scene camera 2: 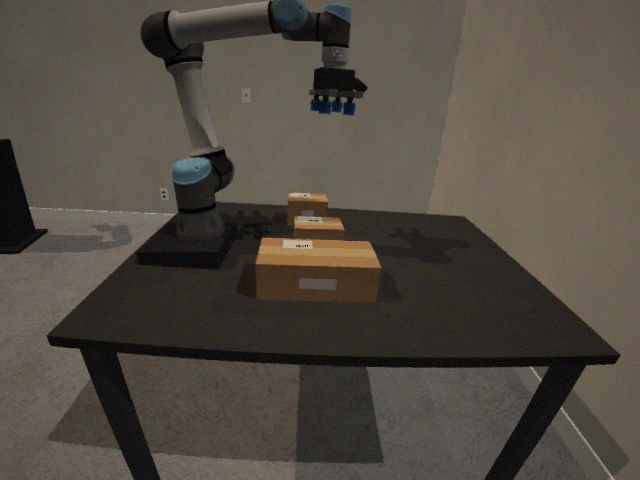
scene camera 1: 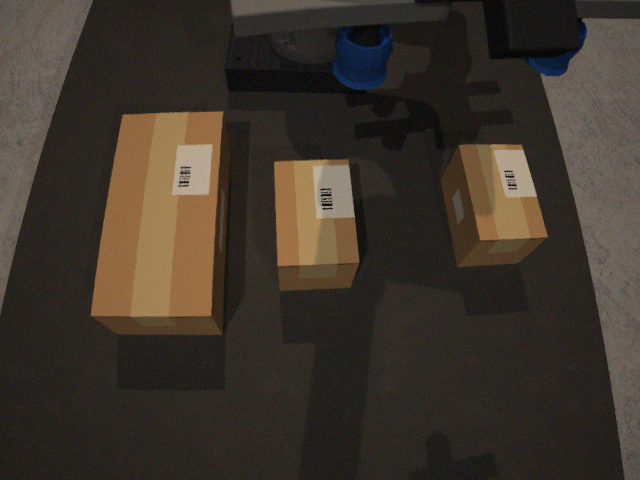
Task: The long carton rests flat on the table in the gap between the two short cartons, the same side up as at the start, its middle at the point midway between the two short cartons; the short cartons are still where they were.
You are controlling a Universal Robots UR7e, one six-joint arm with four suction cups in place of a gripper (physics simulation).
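Frame: origin at the arm's base, x ahead, y left, z up, level; millimetres.
Seen in the pictures: hand, its tool point: (scene camera 2: 331, 112) (scene camera 1: 442, 26); arm's base, origin of its link: (scene camera 2: 201, 232) (scene camera 1: 310, 35).
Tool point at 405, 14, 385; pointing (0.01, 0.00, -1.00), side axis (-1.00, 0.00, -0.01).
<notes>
Offsets run from my tool point to a thing's top centre, as dx, dy, dz. Level surfaces: height alone.
The long carton @(-73, -275, -332) (scene camera 1: 155, 222) (scene camera 2: 317, 271) lies flat on the table @(dz -434) (scene camera 1: 289, 413) (scene camera 2: 439, 320), label up, at the left in scene camera 1 and nearest in scene camera 2. One short carton @(-32, -74, -332) (scene camera 1: 316, 222) (scene camera 2: 318, 228) stands beside it, apart from it, in the middle of scene camera 1. The other short carton @(-24, +195, -332) (scene camera 1: 498, 201) (scene camera 2: 307, 209) stands at the right in scene camera 1 and farthest back in scene camera 2. A gap lies between the two short cartons. My suction gripper (scene camera 2: 332, 107) hangs high above the table, its four blue cups pointing down and holding nothing.
The arm's dark base plate (scene camera 1: 289, 80) (scene camera 2: 178, 256) sits on the table, at the top in scene camera 1 and the left in scene camera 2. The arm (scene camera 2: 222, 23) reaches over the table from it. A dark stand (scene camera 2: 12, 196) is on the floor at far left.
</notes>
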